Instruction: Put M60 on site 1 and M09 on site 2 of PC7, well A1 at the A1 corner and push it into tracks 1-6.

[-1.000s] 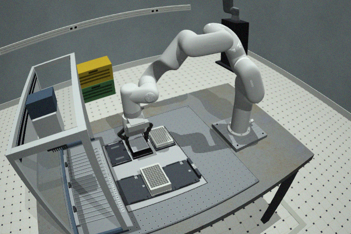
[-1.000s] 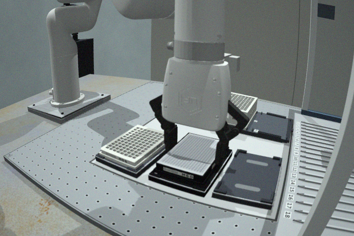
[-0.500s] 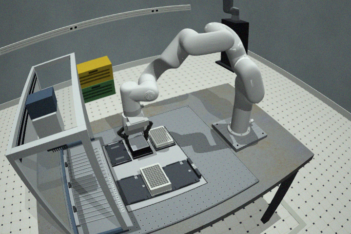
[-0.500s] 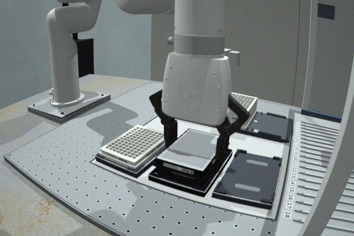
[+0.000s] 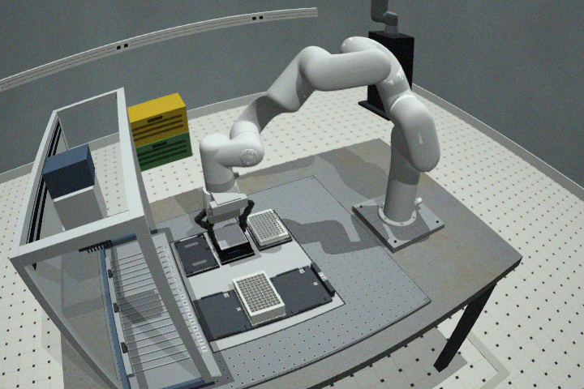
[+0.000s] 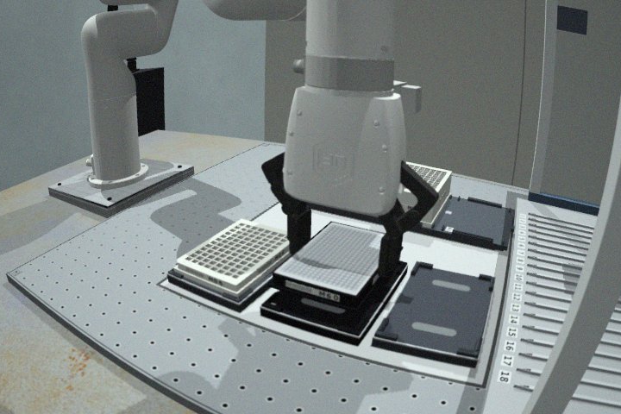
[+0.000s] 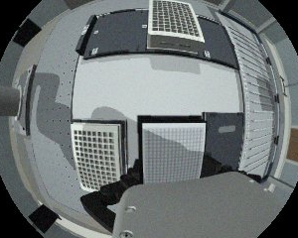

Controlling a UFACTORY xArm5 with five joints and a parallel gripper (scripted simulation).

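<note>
The plate nest S2 lies 5 cm below my hand. From my hand the other things lie so: 96-well plate M06: 12 cm behind, 3 cm below; then plate carrier PC7: 24 cm to the left, 4 cm below, 3 cm ahead; then plate nest S3: 11 cm ahead, 5 cm below.
</note>
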